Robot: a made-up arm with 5 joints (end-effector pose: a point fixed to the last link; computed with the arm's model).
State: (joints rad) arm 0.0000 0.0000 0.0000 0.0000 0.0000
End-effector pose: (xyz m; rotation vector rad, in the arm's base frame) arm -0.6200 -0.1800 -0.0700 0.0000 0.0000 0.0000
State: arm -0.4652 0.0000 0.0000 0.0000 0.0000
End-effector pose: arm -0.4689 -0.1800 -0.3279 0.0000 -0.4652 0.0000
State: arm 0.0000 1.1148 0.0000 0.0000 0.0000
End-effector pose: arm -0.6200 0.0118 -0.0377 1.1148 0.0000 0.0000
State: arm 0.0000 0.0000 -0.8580 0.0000 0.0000
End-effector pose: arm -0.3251 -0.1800 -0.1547 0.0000 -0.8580 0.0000
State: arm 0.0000 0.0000 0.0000 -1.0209 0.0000
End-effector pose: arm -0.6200 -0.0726 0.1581 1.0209 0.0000 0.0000
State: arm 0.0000 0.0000 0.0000 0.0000 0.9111
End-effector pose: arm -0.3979 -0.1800 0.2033 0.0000 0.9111 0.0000
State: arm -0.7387 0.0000 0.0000 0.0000 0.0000
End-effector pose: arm -0.3305 -0.1800 -0.4379 0.0000 -0.7387 0.0000
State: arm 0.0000 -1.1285 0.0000 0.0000 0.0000
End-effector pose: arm -0.6200 -0.2936 0.0905 -1.1285 0.0000 0.0000
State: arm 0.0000 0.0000 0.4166 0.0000 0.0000
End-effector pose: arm -0.7128 -0.1800 0.0511 0.0000 0.4166 0.0000
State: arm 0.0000 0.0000 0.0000 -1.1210 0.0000
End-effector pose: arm -0.6200 -0.0757 0.1838 1.1210 0.0000 0.0000
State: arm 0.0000 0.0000 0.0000 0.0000 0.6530
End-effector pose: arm -0.4851 -0.1800 0.1484 0.0000 0.6530 0.0000
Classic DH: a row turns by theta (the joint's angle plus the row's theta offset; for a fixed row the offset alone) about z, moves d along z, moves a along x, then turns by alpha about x. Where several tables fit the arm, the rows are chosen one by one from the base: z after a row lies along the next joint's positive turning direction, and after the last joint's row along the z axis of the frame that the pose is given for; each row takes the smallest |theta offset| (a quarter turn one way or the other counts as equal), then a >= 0, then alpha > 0; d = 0 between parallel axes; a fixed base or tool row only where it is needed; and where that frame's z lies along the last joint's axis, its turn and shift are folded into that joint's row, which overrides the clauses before.
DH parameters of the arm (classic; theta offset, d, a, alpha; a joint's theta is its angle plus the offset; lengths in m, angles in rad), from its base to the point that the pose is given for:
base (fixed): 0 0.12 0 -1.5708
joint 1: 1.5708 -0.11 0.02 1.5708
joint 2: 0 -0.38 -0.11 -1.5708
joint 3: 0 -0.22 0.07 -1.5708
joint 4: 0 -0.15 0.3 1.5708
joint 5: 1.5708 0.15 0.39 -1.5708
tool (fixed): 3.1416 0.09 0 0

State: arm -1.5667 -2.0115 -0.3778 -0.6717 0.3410
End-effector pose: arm -0.0269 -0.0879 -0.4183 -1.1612 -1.1052 -0.9059
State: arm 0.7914 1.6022 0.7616 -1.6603 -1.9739
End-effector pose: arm 0.2235 -0.1848 0.5138 0.4648 0.9703 -2.6058
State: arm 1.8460 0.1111 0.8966 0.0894 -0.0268
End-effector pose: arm 0.2851 -0.2119 0.8375 0.1131 2.7095 0.0495
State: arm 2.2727 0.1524 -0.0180 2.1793 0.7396
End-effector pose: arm 0.1686 -0.3730 0.5715 -1.8932 1.6188 1.7879
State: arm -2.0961 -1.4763 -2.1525 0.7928 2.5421
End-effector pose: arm -0.0184 0.5691 -0.3866 0.1955 -1.9528 -1.3181
